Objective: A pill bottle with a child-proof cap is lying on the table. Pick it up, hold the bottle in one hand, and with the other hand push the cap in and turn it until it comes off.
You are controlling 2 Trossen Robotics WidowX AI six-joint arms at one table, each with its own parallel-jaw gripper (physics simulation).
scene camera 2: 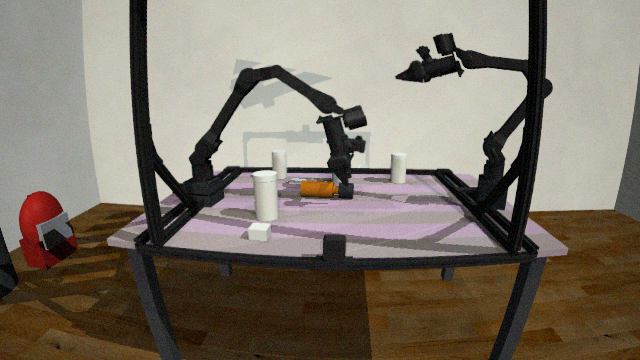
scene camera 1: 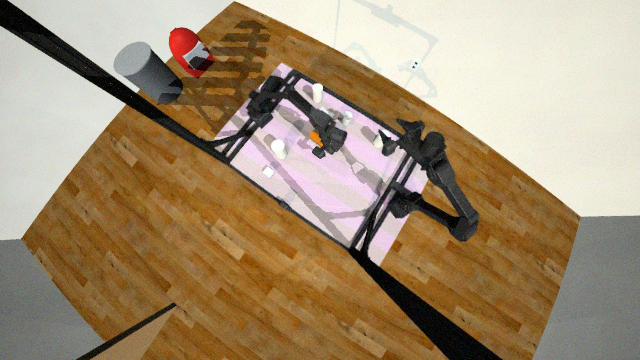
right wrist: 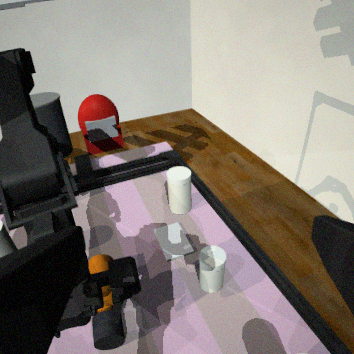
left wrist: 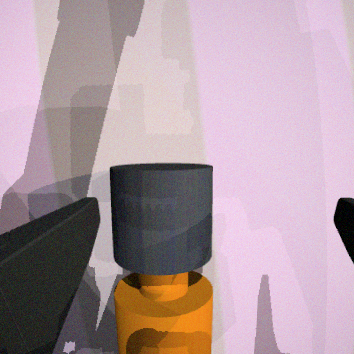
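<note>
The orange pill bottle (scene camera 1: 316, 138) (scene camera 2: 317, 189) (left wrist: 165, 325) (right wrist: 99, 264) lies on its side on the table. Its dark grey cap (scene camera 2: 345, 190) (left wrist: 161, 220) (right wrist: 108, 330) is on, pointing right in scene camera 2. My left gripper (scene camera 2: 346, 180) (left wrist: 219, 209) (right wrist: 88, 328) is open, pointing down, very low over the cap and neck end. In its wrist view the cap shows between the fingers, nearer the finger at the left of the picture. Part of the bottle is hidden under that gripper in scene camera 1. My right gripper (scene camera 1: 390, 126) (scene camera 2: 398, 77) (right wrist: 198, 232) is open and empty, high above the table's right side.
A tall white cylinder (scene camera 1: 279, 149) (scene camera 2: 266, 196) and a small white block (scene camera 1: 268, 171) (scene camera 2: 259, 231) stand at front left. White cylinders (scene camera 2: 279, 165) (scene camera 2: 398, 168) (right wrist: 212, 269) stand toward the back, near a flat pale piece (right wrist: 173, 241). A black frame (scene camera 2: 280, 255) edges the table.
</note>
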